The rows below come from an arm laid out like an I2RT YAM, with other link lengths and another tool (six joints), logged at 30 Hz.
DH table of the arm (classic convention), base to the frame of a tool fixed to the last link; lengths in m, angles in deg. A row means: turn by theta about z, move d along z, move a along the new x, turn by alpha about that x. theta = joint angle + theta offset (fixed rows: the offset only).
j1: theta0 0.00, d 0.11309, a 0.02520, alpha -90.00
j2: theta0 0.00, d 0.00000, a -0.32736, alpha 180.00
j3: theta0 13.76, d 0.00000, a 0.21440, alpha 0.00
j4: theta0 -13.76, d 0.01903, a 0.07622, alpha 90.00
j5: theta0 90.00, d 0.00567, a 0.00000, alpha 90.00
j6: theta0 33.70, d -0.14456, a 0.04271, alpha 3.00
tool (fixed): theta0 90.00, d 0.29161, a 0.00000, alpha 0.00
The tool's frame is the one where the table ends.
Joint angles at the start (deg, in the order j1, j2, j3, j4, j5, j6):
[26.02, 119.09, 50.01, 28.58, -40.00, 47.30]
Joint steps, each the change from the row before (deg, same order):
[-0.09, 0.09, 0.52, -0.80, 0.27, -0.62]
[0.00, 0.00, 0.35, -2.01, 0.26, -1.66]
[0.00, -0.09, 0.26, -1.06, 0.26, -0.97]
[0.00, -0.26, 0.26, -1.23, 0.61, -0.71]
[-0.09, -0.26, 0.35, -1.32, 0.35, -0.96]
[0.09, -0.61, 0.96, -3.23, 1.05, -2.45]
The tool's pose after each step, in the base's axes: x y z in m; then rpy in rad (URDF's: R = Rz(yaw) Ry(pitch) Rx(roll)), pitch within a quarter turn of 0, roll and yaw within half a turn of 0. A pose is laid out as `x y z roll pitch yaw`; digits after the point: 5 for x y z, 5 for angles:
0.36346 0.24082 0.05636 2.13629 -0.26225 2.63509
0.36176 0.23837 0.05336 2.15690 -0.25223 2.64131
0.36162 0.23709 0.05267 2.16589 -0.24287 2.64469
0.36158 0.23513 0.05254 2.17831 -0.23388 2.64070
0.36183 0.23307 0.05287 2.18810 -0.22390 2.64171
0.36197 0.22979 0.05396 2.21237 -0.19567 2.64950

